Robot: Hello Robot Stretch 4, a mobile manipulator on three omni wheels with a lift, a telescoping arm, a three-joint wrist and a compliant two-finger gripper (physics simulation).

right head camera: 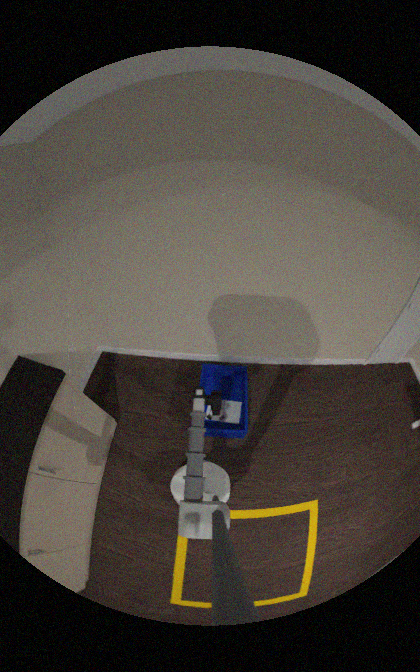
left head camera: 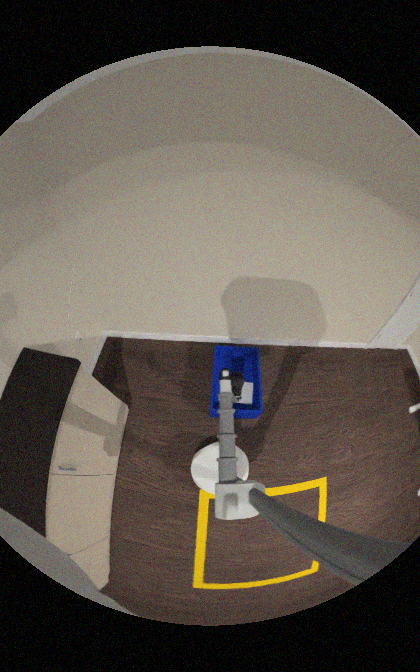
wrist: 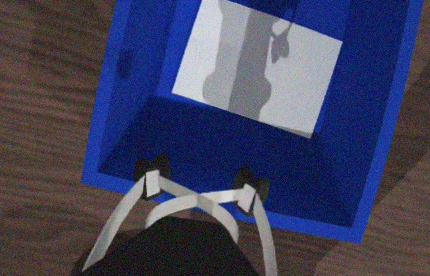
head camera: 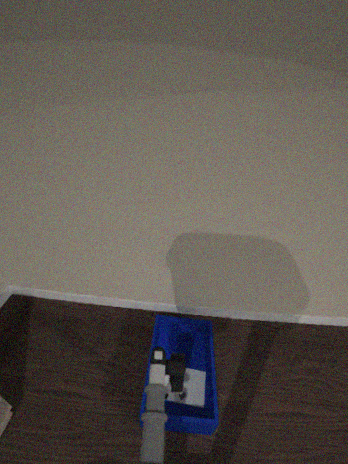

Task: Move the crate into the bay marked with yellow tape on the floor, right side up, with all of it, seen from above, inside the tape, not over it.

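Frame: origin at the robot's base, x right, y ahead, z up, level; millimetres.
Seen in the pictures: gripper, fingertip midpoint: (wrist: 202,175) (head camera: 173,396).
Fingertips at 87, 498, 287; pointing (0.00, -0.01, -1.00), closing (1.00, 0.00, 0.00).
Observation:
A point is followed by its place in that frame, as x, y, z.
The blue crate (head camera: 195,425) {212, 415, 147} (left head camera: 247,413) (right head camera: 227,433) (wrist: 384,125) {319, 579, 192} stands right side up on the dark wood floor near the wall, with its open top showing and a white block or sheet (head camera: 195,387) {248, 647, -3} (wrist: 310,70) {267, 674, -3} inside. The yellow tape bay (left head camera: 201,540) (right head camera: 311,550) lies on the floor nearer the robot, apart from the crate, partly hidden by the arm and mast. My gripper (head camera: 175,394) {87, 498, 287} (right head camera: 216,414) (wrist: 202,175) {87, 498, 287} is open. In the wrist view its spread fingertips overlap the crate's near short wall, one towards the left and one near the middle; their height above the rim is unclear.
A white round object (left head camera: 202,467) (right head camera: 217,485) stands between the crate and the bay, partly under the arm. A cabinet (left head camera: 85,505) (right head camera: 60,515) with a dark top runs along the left. The wall (left head camera: 175,250) rises close behind the crate.

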